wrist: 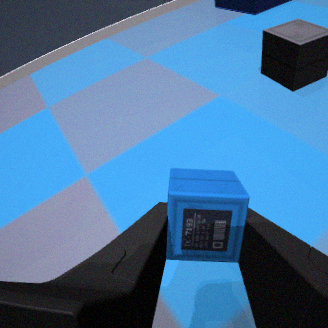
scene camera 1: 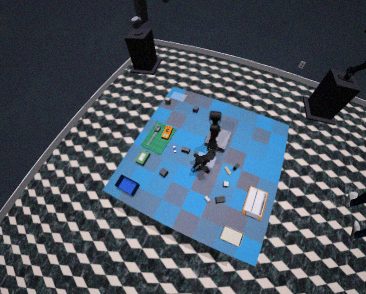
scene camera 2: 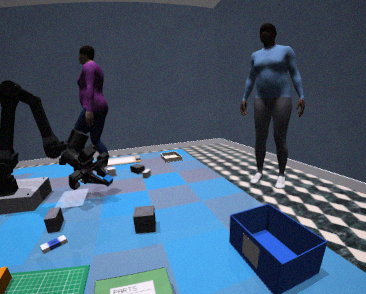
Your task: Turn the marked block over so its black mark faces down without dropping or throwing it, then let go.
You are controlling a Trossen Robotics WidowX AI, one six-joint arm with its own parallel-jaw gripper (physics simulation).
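Seen in the pictures: gripper, between the fingertips: (wrist: 201,214) (scene camera 1: 193,170) (scene camera 2: 108,181); arm's base, origin of its link: (scene camera 2: 7,192).
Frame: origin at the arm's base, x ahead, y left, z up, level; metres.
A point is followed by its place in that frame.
Note:
The marked block is a small blue block (scene camera 1: 194,169) @[x 0.376, y -0.099, z 0.028 m] (scene camera 2: 108,179) @[x 0.378, y -0.121, z 0.019 m] (wrist: 207,182) @[x 0.376, y -0.113, z 0.024 m] with a black printed label on one face. In the wrist view it sits between the fingers, and the black label faces the camera. My gripper (scene camera 1: 199,168) @[x 0.376, y -0.108, z 0.008 m] (scene camera 2: 103,179) @[x 0.376, y -0.108, z 0.008 m] (wrist: 201,214) @[x 0.376, y -0.108, z 0.008 m] is shut on the block, with one finger at each side of it. Scene camera 2 shows the block held above the blue checkered mat (scene camera 2: 187,250) @[x 0.488, y -0.473, z -0.061 m]. Its far side and underside are hidden in the wrist view, and its label is too small to make out in the scene views.
A dark cube (scene camera 1: 163,172) @[x 0.444, y -0.335, z -0.010 m] (scene camera 2: 144,220) @[x 0.429, y -0.363, z -0.023 m] (wrist: 295,57) @[x 0.424, y -0.306, z -0.024 m] stands on the mat in front of the arm. A second dark block (scene camera 1: 185,150) @[x 0.208, y -0.214, z -0.021 m] (scene camera 2: 54,220) @[x 0.202, y -0.249, z -0.025 m] stands nearer the base, by a blue-and-white piece (scene camera 2: 53,243) @[x 0.201, y -0.322, z -0.049 m]. A blue bin (scene camera 2: 265,265) @[x 0.556, y -0.626, z -0.019 m] (wrist: 250,6) @[x 0.590, y -0.504, z -0.048 m] stands near the mat's edge.

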